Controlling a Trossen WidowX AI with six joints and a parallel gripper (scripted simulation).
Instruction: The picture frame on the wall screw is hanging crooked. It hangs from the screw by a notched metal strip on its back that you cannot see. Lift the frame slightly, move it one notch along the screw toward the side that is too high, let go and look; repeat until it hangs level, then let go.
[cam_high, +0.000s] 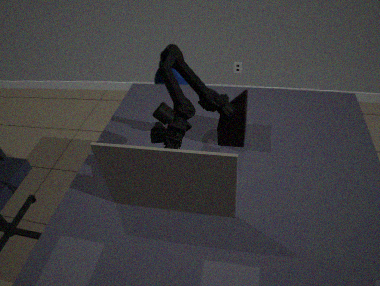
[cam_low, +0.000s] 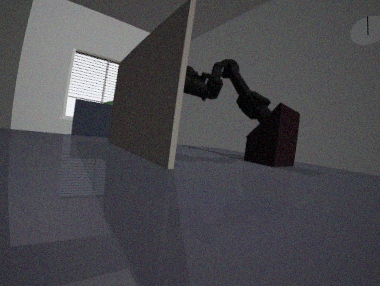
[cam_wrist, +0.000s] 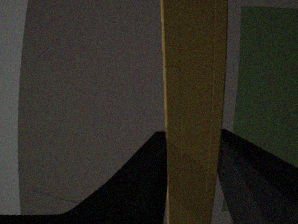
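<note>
My gripper tip is now 5 cm above the picture frame, 1 cm to the left of it and 1 cm short of it. From my gripper tip the other things lie so: wall panel 7 cm below, 2 cm ahead.
</note>
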